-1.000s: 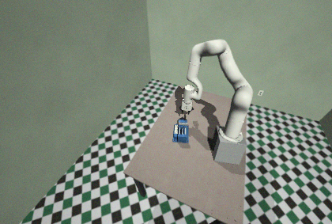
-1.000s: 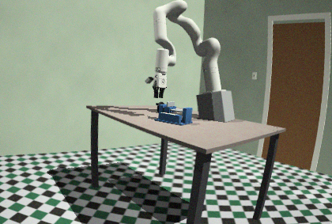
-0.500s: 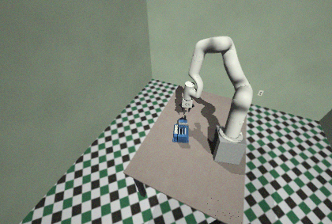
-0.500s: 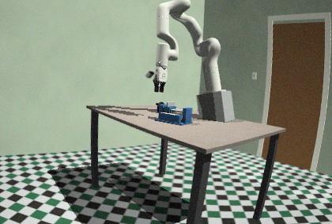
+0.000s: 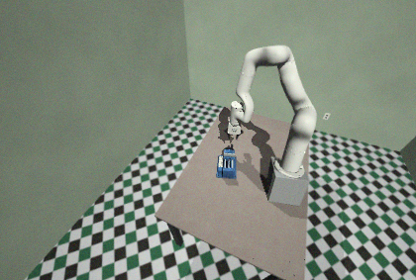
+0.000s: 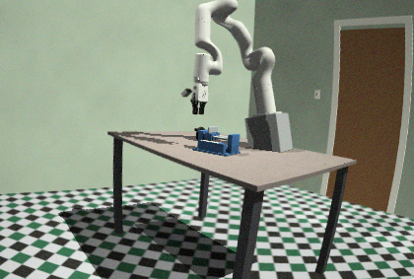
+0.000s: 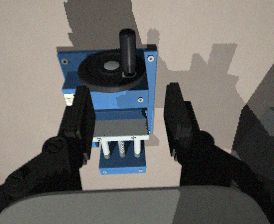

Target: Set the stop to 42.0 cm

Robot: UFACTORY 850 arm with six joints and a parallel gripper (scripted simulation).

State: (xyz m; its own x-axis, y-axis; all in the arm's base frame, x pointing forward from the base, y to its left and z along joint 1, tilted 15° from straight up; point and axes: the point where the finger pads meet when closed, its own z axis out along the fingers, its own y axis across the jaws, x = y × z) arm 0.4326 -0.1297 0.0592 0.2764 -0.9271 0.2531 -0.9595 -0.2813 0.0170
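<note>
Now: hand 12 cm to the right of the stop block and 10 cm above it.
</note>
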